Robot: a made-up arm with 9 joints.
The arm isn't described. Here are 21 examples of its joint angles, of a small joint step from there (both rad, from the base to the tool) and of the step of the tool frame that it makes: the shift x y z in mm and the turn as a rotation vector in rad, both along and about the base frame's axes.
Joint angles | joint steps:
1: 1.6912 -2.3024 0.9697 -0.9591 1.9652 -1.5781 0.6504 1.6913 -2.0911 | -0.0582 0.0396 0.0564 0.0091 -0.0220 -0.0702 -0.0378 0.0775 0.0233
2: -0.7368 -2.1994 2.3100 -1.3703 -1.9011 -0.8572 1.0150 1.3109 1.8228 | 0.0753 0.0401 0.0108 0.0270 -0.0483 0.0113 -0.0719 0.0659 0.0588
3: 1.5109 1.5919 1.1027 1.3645 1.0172 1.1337 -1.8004 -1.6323 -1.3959 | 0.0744 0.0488 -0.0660 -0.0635 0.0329 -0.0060 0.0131 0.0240 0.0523
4: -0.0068 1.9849 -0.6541 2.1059 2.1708 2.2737 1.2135 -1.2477 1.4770 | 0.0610 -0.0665 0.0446 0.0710 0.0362 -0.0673 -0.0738 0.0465 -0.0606
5: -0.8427 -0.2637 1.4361 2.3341 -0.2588 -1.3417 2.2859 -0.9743 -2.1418 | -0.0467 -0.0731 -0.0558 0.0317 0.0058 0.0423 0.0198 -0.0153 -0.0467
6: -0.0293 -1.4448 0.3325 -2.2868 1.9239 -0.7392 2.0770 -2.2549 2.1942 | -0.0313 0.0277 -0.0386 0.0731 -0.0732 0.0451 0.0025 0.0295 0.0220
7: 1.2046 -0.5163 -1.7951 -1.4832 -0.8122 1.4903 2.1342 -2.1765 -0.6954 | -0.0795 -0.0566 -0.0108 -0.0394 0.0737 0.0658 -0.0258 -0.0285 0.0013
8: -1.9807 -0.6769 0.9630 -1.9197 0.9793 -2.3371 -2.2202 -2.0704 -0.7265 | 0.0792 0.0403 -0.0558 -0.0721 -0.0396 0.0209 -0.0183 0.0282 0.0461
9: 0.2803 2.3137 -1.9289 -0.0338 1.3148 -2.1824 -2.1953 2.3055 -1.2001 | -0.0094 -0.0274 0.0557 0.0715 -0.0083 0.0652 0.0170 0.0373 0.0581
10: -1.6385 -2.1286 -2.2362 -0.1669 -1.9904 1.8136 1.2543 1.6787 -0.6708 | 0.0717 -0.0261 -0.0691 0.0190 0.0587 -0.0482 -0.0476 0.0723 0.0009
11: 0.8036 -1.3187 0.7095 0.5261 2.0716 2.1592 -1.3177 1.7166 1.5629 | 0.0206 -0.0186 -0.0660 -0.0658 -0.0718 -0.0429 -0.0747 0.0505 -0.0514
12: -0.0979 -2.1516 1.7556 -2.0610 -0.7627 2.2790 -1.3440 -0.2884 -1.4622 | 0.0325 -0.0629 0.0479 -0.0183 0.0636 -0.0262 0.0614 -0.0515 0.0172
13: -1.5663 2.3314 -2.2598 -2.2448 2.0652 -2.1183 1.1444 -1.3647 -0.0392 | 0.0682 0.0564 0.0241 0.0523 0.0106 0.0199 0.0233 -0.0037 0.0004
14: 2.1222 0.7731 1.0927 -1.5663 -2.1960 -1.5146 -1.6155 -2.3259 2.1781 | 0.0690 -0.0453 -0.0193 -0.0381 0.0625 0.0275 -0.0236 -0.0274 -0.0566
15: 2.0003 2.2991 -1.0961 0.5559 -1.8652 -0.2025 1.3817 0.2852 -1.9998 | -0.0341 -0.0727 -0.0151 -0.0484 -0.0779 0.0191 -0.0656 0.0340 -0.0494
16: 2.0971 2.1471 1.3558 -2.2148 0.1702 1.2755 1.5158 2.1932 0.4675 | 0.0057 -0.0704 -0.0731 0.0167 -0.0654 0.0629 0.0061 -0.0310 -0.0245
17: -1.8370 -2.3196 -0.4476 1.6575 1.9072 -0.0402 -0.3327 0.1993 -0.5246 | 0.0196 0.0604 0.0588 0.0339 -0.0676 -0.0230 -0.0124 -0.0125 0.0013
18: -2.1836 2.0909 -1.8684 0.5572 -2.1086 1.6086 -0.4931 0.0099 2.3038 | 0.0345 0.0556 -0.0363 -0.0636 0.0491 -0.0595 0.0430 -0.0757 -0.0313
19: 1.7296 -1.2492 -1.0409 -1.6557 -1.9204 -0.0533 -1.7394 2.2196 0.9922 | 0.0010 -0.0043 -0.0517 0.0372 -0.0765 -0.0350 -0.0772 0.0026 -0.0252
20: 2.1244 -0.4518 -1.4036 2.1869 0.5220 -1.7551 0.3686 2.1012 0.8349 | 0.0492 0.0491 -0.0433 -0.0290 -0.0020 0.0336 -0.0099 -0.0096 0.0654
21: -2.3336 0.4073 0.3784 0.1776 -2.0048 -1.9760 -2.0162 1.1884 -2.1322 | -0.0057 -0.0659 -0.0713 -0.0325 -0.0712 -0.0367 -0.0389 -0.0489 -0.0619
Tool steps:
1: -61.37 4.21 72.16 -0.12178 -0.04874 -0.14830
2: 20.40 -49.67 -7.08 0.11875 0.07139 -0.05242
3: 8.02 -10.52 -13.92 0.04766 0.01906 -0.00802
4: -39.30 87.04 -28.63 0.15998 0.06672 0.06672
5: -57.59 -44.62 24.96 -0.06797 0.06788 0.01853
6: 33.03 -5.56 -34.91 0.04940 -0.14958 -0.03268
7: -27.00 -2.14 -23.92 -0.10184 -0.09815 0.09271
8: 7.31 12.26 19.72 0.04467 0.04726 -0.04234
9: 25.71 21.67 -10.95 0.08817 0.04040 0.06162
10: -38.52 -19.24 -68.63 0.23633 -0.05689 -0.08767
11: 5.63 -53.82 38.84 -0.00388 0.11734 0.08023
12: -2.08 34.55 -33.47 -0.12047 0.09891 0.05317
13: -20.16 -43.45 -18.45 0.11511 -0.01046 0.02312
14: -10.85 -23.76 -0.62 -0.01088 -0.11341 0.10344
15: 2.40 -43.96 7.22 0.06952 -0.04787 0.02425
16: 14.02 16.96 -3.11 -0.08858 0.05912 0.00827
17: -0.56 -3.47 1.15 -0.03284 0.01907 -0.03036
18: 24.80 10.74 1.22 0.02643 -0.07131 0.11268
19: -7.76 39.18 9.94 0.11772 0.03253 -0.02928
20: 16.91 6.03 8.91 0.05725 0.03279 -0.03651
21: 39.11 -11.83 3.53 -0.07394 -0.06224 -0.12222
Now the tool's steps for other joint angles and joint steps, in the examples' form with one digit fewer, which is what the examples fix.
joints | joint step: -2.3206 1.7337 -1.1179 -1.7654 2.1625 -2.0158 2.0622 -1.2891 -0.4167 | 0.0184 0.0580 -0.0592 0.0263 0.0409 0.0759 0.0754 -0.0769 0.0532
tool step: 6.6 11.1 18.6 -0.0509 0.0749 0.0202
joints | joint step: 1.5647 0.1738 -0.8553 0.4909 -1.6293 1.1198 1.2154 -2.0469 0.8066 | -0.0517 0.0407 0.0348 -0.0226 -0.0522 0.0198 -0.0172 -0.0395 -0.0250
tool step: 64.8 1.9 -30.3 -0.0678 0.1211 -0.0998
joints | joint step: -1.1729 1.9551 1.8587 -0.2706 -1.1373 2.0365 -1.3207 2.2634 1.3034 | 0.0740 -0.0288 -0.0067 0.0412 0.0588 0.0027 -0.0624 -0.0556 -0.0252
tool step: 11.7 8.9 50.2 0.0331 -0.1157 0.0422
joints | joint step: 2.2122 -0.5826 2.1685 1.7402 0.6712 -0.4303 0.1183 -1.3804 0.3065 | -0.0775 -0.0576 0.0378 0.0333 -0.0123 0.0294 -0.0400 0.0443 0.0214
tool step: -9.8 67.2 -66.1 -0.0790 -0.0533 -0.0274
